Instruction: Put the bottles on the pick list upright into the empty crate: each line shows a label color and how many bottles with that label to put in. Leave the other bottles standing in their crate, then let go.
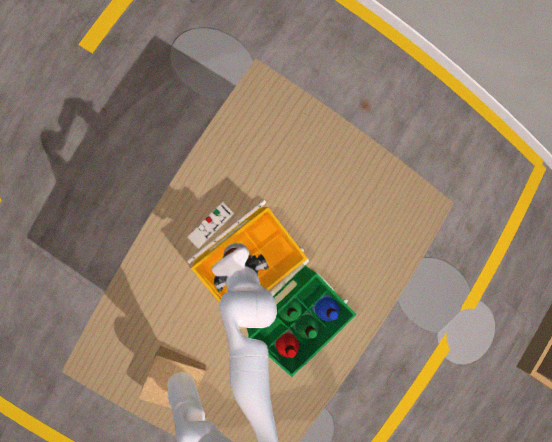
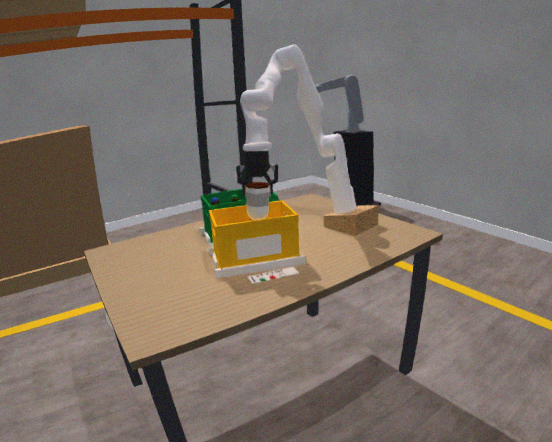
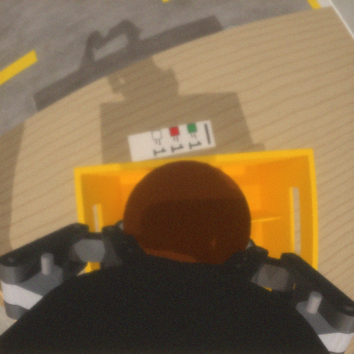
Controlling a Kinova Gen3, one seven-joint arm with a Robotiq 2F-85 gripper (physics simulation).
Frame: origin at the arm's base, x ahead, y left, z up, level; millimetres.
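Seen in the pictures: gripper, fingertip midpoint: [image 2: 257, 196]; arm's base at its link origin: [image 1: 181, 384] [image 2: 344, 211].
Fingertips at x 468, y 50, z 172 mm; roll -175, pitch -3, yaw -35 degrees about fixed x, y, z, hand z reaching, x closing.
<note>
Pixels of each thing's top centre, then the offset from my fingertips to it. "pt": a spot on its surface instead. Level surfaces: height alone.
- white-labelled bottle at its top centre: [image 1: 238, 260] [image 2: 256, 183] dx +12, dy +13, dz +47 mm
- green crate at its top centre: [image 1: 303, 326] [image 2: 237, 195] dx -79, dy -266, dz -60 mm
- red bottle at its top centre: [image 1: 291, 353] dx -173, dy -282, dz -72 mm
- blue bottle at its top centre: [image 1: 334, 315] dx -9, dy -336, dz -72 mm
- pick list at a spot on its surface: [image 1: 200, 239] [image 2: 287, 270] pt dx -18, dy +119, dz -234 mm
- wooden table at its surface level: dz -235 mm
My gripper [image 1: 239, 273] [image 2: 258, 195] [image 3: 184, 234] is shut on a white-labelled bottle [image 2: 257, 205] [image 3: 186, 210], whose wide brown end faces up; its neck does not show. The bottle is upright in line, its lower part hidden by the front wall of the yellow crate [image 1: 286, 229] [image 2: 225, 245] [image 3: 311, 225]. The green crate [image 1: 325, 344] [image 2: 206, 215] holds a red bottle [image 1: 287, 345], two green bottles [image 1: 291, 311] [image 1: 309, 328] and a blue bottle [image 1: 327, 307], necks up. The pick list [image 1: 200, 239] [image 2: 289, 272] [image 3: 141, 147] shows green 1, red 1, white 1.
The crates stand close together on the wooden table [image 1: 350, 175] [image 2: 165, 290] [image 3: 280, 65]. White strips run along their outer sides. The arm passes over part of the green crate. A wooden block [image 2: 350, 220] is at the arm's base. A dark rack post [image 2: 200, 110] stands behind.
</note>
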